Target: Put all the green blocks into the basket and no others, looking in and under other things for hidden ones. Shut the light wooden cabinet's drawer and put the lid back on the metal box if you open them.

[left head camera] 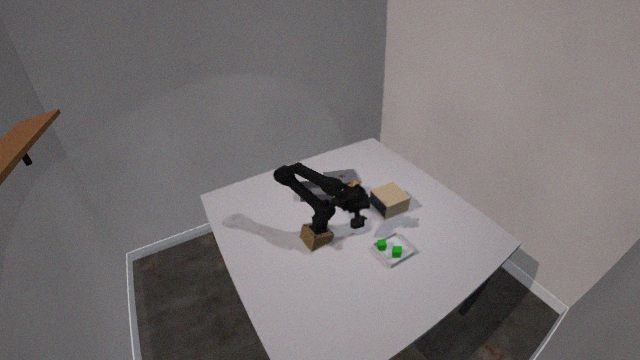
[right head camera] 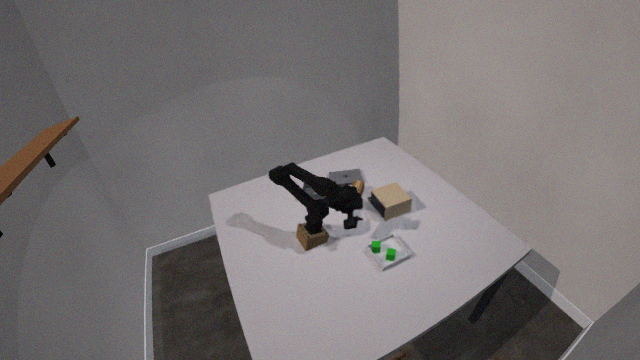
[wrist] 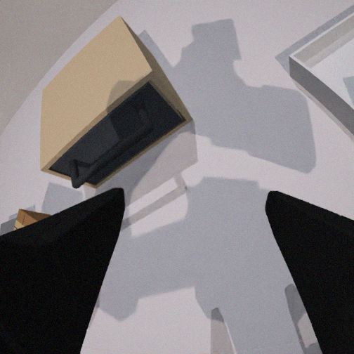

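My gripper (left head camera: 357, 220) (right head camera: 352, 222) (wrist: 197, 199) is open and empty above the table, in front of the light wooden cabinet (left head camera: 394, 198) (right head camera: 394, 198) (wrist: 85, 95). The cabinet's dark drawer front (wrist: 117, 132) with its bar handle looks shut. Two green blocks (left head camera: 382, 244) (left head camera: 397, 251) (right head camera: 376, 246) (right head camera: 391, 254) lie in the white basket (left head camera: 391, 265) (right head camera: 384, 268) (wrist: 320, 95). The grey metal box (left head camera: 312, 190) (right head camera: 313, 191) is partly hidden behind the arm; its lid (left head camera: 342, 176) (right head camera: 346, 176) lies beside it. The box's inside cannot be seen.
A brown wooden object (left head camera: 355, 183) (right head camera: 358, 187) (wrist: 32, 218) stands between the lid and the cabinet, partly hidden by the arm in the left head view and by a finger in the wrist view. The arm's brown base (left head camera: 316, 237) (right head camera: 312, 236) stands left of the basket.
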